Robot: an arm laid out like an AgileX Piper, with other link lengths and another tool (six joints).
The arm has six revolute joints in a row. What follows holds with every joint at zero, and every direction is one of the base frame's.
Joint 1 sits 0.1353 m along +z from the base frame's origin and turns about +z.
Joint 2 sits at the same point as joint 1 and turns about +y.
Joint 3 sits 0.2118 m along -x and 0.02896 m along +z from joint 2 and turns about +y.
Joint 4 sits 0.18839 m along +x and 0.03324 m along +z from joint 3 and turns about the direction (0.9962, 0, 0.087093).
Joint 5 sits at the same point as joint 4 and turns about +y.
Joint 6 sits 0.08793 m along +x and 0.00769 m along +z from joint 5 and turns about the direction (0.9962, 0, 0.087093).
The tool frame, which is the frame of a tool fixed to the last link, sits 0.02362 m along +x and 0.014 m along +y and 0.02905 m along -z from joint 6; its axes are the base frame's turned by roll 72.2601, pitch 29.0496 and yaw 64.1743 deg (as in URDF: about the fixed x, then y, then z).
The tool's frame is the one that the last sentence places.
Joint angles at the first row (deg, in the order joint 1, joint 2, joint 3, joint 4, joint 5, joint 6):
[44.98 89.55 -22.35 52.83 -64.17 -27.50]
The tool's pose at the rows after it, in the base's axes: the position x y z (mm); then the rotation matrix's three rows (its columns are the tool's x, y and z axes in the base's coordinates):
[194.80 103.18 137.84], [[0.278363 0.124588 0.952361], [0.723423 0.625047 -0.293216], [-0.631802 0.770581 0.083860]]
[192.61 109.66 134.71], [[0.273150 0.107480 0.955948], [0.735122 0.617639 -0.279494], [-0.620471 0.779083 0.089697]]
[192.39 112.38 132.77], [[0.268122 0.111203 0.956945], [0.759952 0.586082 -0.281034], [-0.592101 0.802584 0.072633]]
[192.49 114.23 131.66], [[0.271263 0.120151 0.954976], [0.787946 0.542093 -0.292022], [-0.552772 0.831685 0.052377]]
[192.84 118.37 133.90], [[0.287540 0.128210 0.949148], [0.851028 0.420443 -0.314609], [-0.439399 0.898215 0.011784]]
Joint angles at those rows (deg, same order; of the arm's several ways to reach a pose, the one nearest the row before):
[46.58 90.47 -22.35 54.66 -65.37 -27.50]
[48.64 92.30 -22.34 54.89 -67.32 -25.38]
[48.82 93.05 -22.35 54.55 -67.32 -22.40]
[48.82 93.56 -22.34 54.55 -67.32 -18.97]
[48.82 93.56 -22.34 54.55 -67.32 -11.00]

